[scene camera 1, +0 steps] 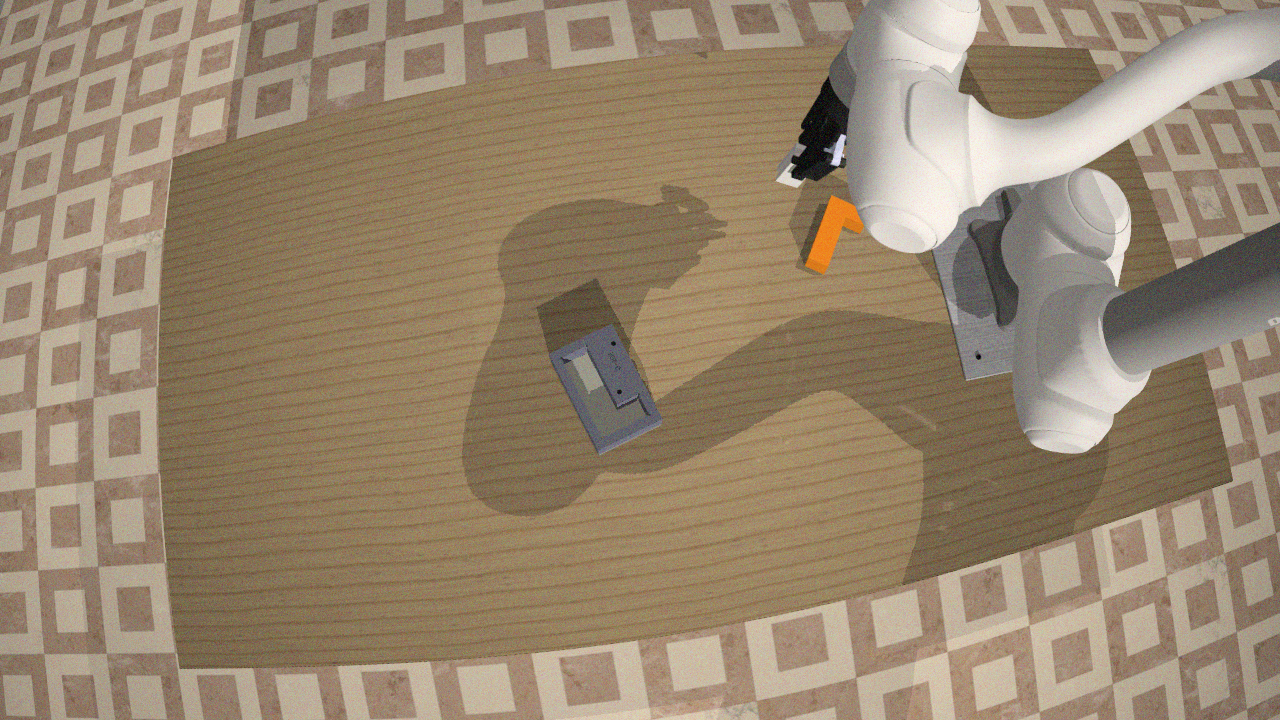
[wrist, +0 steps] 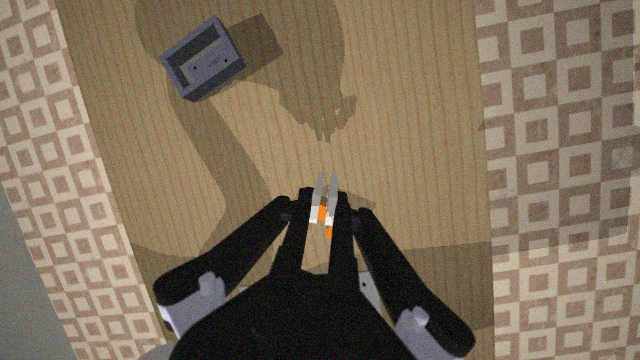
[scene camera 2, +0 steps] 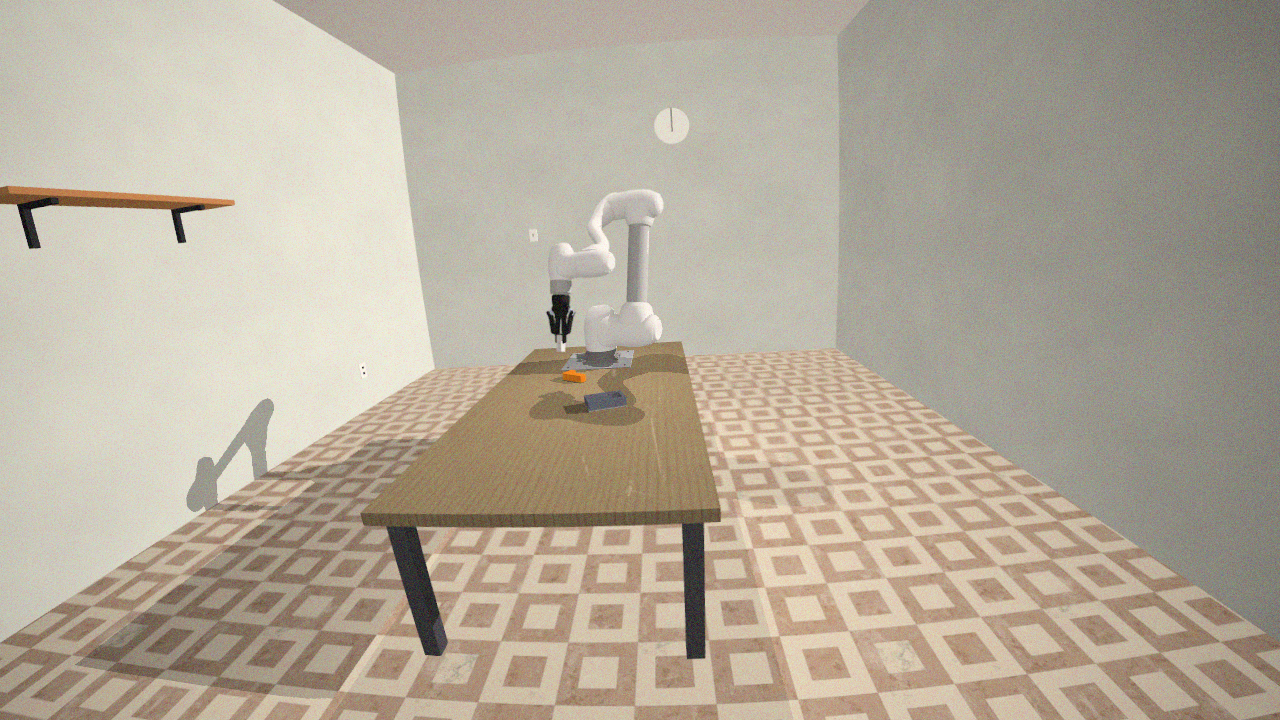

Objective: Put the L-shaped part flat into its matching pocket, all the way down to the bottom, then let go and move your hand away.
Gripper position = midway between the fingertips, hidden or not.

My gripper (scene camera 1: 787, 177) is shut and holds nothing. Also in view: an orange L-shaped part (scene camera 1: 838, 213). Also in view: a grey pocket block (scene camera 1: 603, 385).
My gripper also shows in the wrist view (wrist: 326, 183) and in scene camera 2 (scene camera 2: 560, 351).
